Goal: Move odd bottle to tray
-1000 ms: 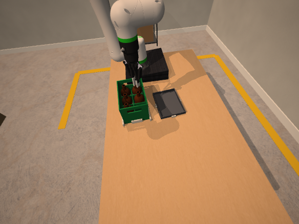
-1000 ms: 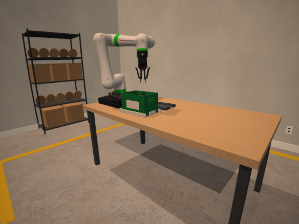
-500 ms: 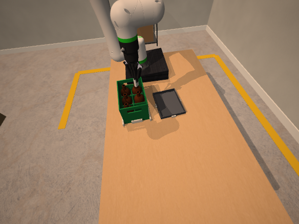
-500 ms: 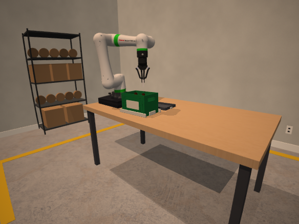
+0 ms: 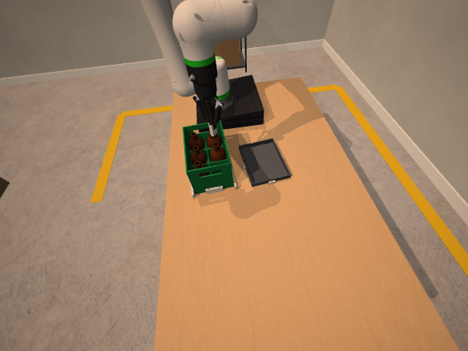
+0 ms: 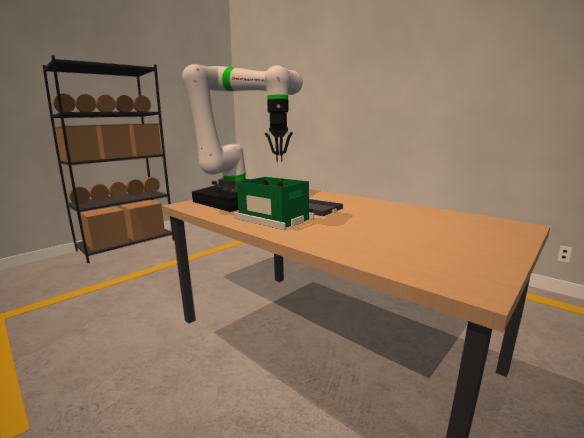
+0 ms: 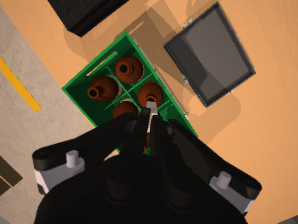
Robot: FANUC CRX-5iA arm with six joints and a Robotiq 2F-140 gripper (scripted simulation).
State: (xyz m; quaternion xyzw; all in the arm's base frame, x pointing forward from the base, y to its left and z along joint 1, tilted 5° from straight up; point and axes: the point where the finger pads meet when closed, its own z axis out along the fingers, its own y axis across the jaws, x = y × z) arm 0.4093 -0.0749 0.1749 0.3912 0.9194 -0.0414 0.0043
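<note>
The green crate is 5 cm to the right of my hand and 17 cm below it. Also, from my hand: dark grey tray (3 cm ahead, 22 cm to the left, 24 cm below); then glass bottle (9 cm behind, 17 cm below).
</note>
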